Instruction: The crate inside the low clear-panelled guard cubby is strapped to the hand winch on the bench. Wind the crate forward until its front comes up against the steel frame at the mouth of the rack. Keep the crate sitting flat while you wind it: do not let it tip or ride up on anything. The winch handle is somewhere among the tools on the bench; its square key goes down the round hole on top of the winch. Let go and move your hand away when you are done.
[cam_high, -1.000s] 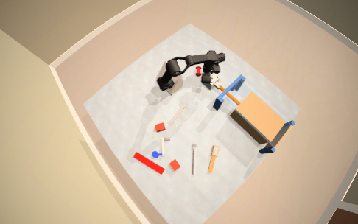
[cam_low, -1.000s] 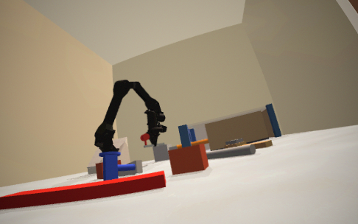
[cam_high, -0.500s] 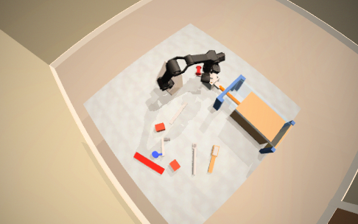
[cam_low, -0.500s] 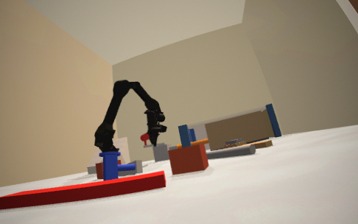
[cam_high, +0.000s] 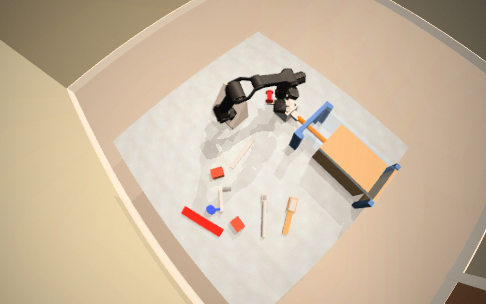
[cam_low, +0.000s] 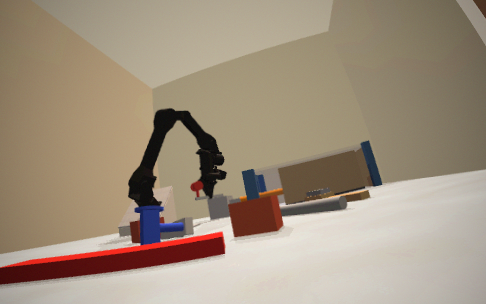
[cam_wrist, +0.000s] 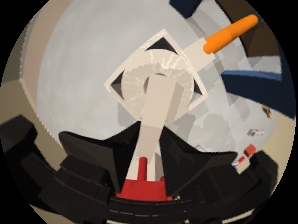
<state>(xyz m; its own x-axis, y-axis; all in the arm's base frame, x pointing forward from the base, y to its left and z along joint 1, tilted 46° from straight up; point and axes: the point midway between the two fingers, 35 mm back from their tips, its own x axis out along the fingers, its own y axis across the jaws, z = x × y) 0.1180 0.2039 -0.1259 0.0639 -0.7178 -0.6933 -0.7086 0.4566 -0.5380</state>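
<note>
My gripper tip is 10 mm past the winch handle, 10 mm to the left of it and 20 mm below it. The rest, counted from my gripper tip: grey winch (20 mm ahead, 20 mm to the left, 60 mm below); red knob (40 mm behind, 40 mm to the right, 50 mm above); blue frame post (190 mm ahead, 50 mm to the left, 20 mm above).
</note>
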